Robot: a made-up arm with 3 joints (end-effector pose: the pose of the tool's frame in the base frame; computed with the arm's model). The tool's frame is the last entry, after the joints.
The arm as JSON. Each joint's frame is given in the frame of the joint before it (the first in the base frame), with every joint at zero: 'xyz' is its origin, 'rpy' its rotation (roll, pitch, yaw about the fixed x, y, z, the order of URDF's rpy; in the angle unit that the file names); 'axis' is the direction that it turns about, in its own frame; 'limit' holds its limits. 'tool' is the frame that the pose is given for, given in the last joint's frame.
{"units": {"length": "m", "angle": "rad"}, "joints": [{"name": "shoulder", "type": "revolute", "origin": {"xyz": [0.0, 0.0, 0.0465], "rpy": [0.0, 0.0, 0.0]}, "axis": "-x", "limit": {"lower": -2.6, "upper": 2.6}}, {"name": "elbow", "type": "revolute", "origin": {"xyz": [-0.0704, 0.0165, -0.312], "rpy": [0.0, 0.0, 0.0]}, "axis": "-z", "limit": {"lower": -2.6, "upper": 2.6}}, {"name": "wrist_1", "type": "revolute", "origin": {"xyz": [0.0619, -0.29, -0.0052], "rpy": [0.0, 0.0, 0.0]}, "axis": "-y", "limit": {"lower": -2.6, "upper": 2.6}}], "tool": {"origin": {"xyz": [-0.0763, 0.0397, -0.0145], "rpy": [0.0, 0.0, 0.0]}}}
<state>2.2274 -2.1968 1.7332</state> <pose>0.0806 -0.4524 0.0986 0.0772 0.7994 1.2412</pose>
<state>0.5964 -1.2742 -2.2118</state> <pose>0.1970 -0.1099 -0.1779 -1.7277 2.1525 0.1233</pose>
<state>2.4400 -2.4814 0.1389</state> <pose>0.0923 -0.3790 0.1742 -0.7975 2.4924 0.9800</pose>
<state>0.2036 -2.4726 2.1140</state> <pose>-0.0044 0.2017 -0.3781 2.1902 -0.6479 1.3406</pose>
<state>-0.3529 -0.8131 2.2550</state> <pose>0.1948 0.0637 -0.3213 1.1033 -2.2196 0.0559</pose>
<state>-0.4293 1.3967 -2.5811</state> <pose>-0.2963 -0.0208 -0.2538 1.9460 2.2705 -0.0509</pose>
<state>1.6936 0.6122 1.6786</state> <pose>-0.1451 -0.3595 0.3296 -1.7002 -1.6869 1.0822</pose>
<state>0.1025 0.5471 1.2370</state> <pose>-0.1574 -0.2627 -0.3226 -0.4256 -1.2312 -0.4139</pose>
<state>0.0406 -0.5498 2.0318</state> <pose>0.1532 -0.1553 -0.3266 0.5303 -1.9610 0.3840</pose>
